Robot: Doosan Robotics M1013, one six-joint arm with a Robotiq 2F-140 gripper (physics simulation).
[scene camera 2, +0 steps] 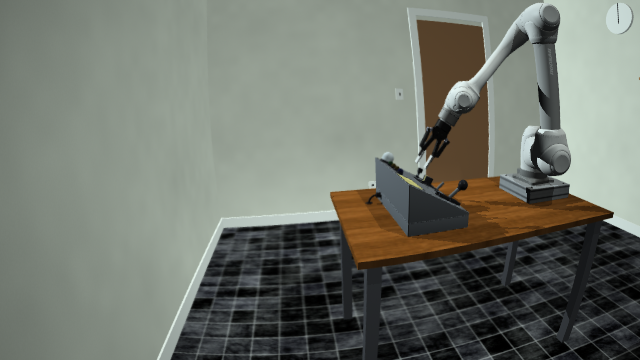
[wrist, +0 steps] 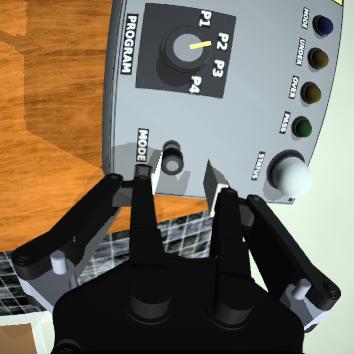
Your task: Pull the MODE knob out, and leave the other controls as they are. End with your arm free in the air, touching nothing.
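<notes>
Scene camera 2 gives me my gripper (scene camera 2: 420, 165). In the wrist view I find my gripper again (wrist: 182, 166), and there I also see a program dial (wrist: 185, 48).
</notes>
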